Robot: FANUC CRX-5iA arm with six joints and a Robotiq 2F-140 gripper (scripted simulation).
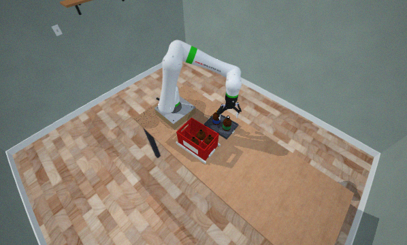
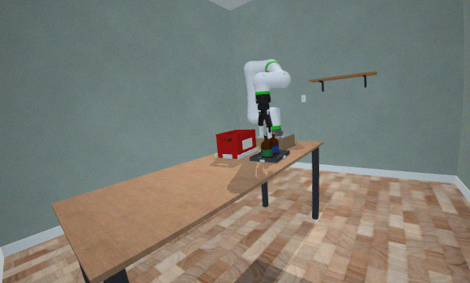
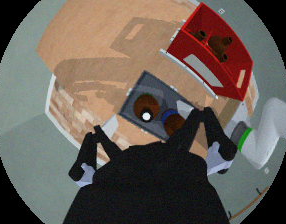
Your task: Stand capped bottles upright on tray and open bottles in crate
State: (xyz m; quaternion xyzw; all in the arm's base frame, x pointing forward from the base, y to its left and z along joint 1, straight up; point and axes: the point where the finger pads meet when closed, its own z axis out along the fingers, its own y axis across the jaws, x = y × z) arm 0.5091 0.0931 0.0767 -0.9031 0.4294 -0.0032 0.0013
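Right now my hand is 11 cm past the capped brown bottle, 2 cm to the right of it and 8 cm above it. Round my hand: crate (13 cm behind, 28 cm to the right, 8 cm below); dark tray (6 cm behind, 1 cm to the left, 15 cm below).
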